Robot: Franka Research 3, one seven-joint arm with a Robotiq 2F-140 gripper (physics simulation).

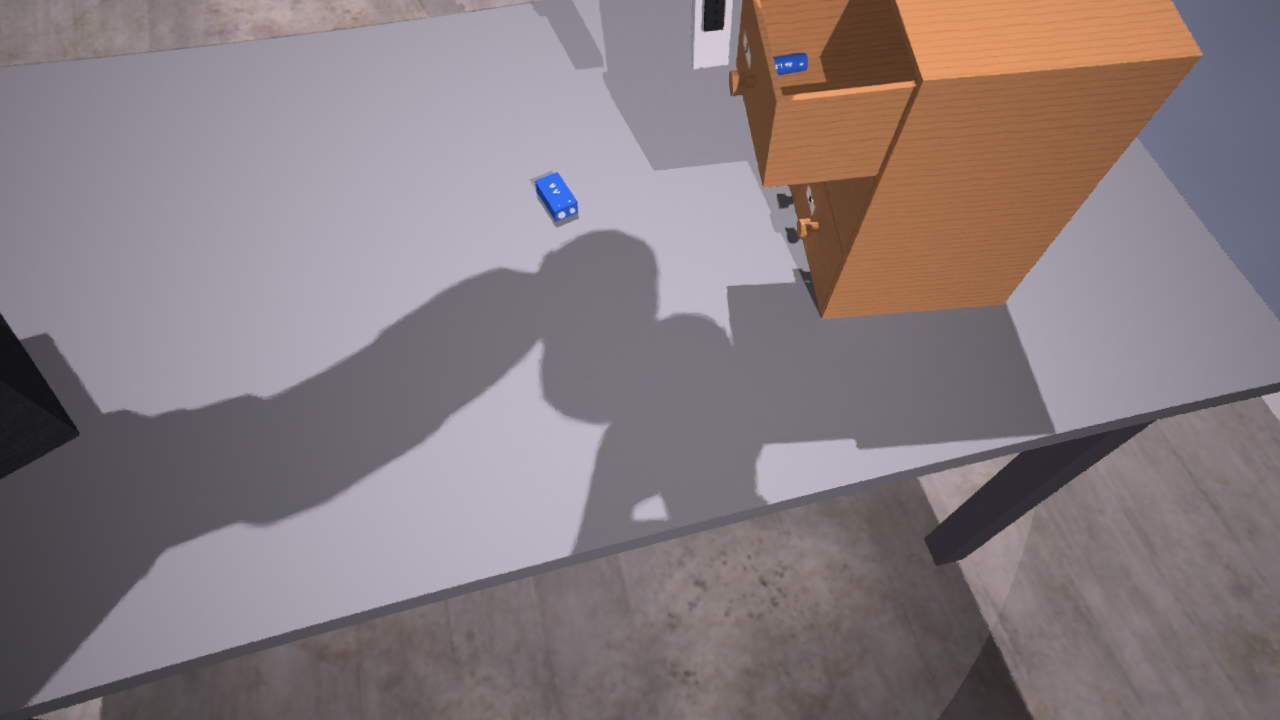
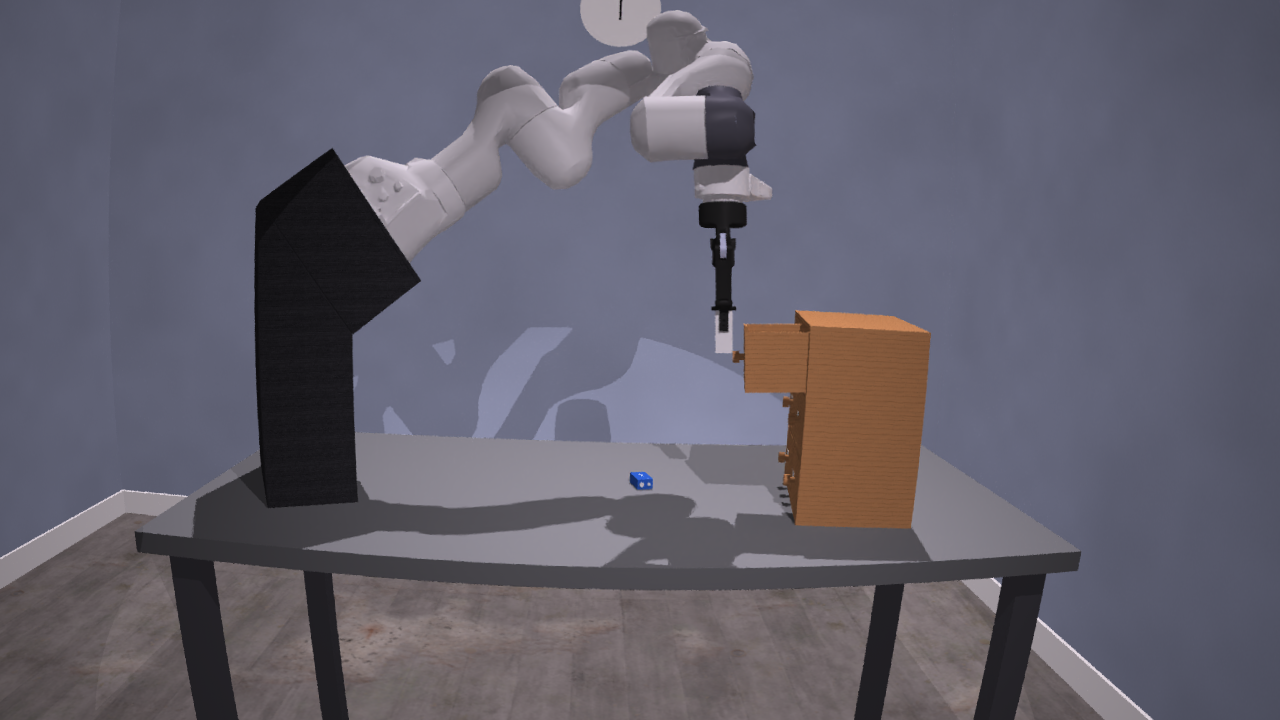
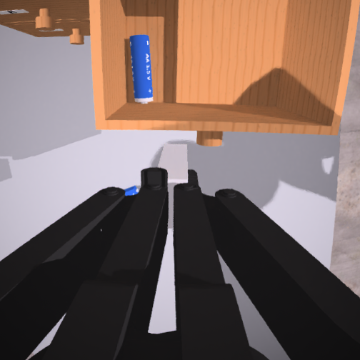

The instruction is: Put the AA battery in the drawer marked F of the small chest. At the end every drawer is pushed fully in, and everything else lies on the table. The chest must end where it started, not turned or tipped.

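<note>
The small wooden chest stands upright on the table. Its top drawer is pulled out; the letter on its front is not readable. The blue AA battery lies inside this drawer, near one side wall. My gripper is shut with nothing between its fingers. It points down just in front of the open drawer's knob, with the fingertips near knob height. Any contact with the knob cannot be made out.
A blue 9 V battery lies on the table in front of the chest. More drawer knobs show below the open drawer. The arm's black pedestal stands at the other end of the table.
</note>
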